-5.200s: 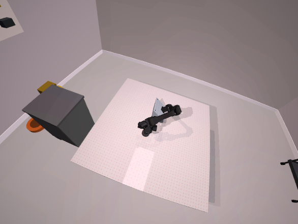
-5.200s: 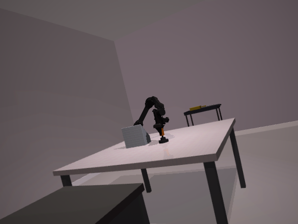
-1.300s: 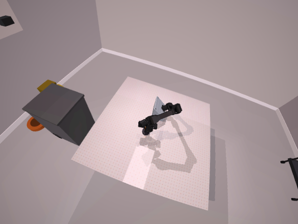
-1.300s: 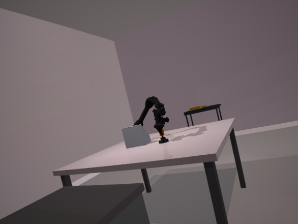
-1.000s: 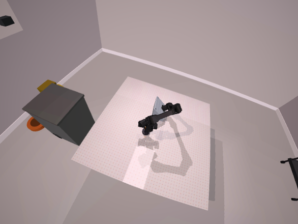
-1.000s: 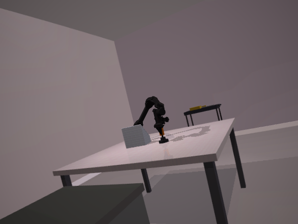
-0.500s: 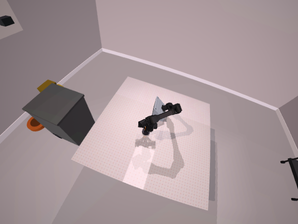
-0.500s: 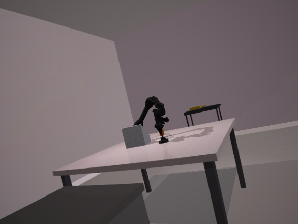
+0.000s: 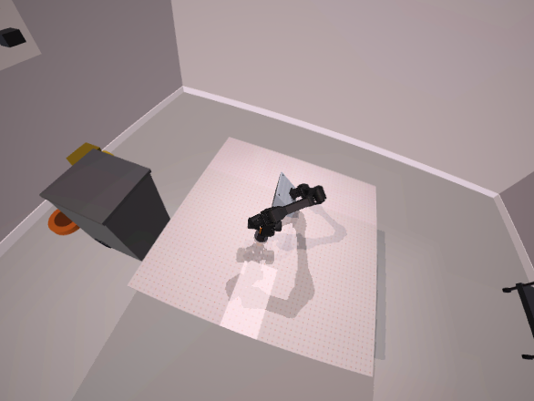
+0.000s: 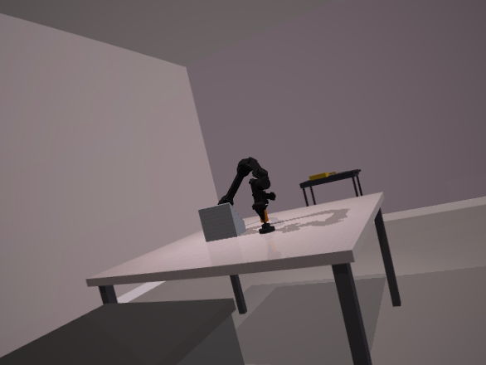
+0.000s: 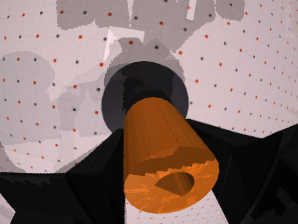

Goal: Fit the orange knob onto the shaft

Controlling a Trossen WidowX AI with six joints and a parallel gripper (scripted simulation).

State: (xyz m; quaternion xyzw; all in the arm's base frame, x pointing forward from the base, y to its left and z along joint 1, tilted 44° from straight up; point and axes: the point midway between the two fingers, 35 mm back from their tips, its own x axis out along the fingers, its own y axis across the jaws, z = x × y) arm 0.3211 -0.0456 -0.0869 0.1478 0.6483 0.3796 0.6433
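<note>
My gripper tip is now 3 cm above the dark round pedestal. Also, from my gripper tip: orange knob (2 cm above).
</note>
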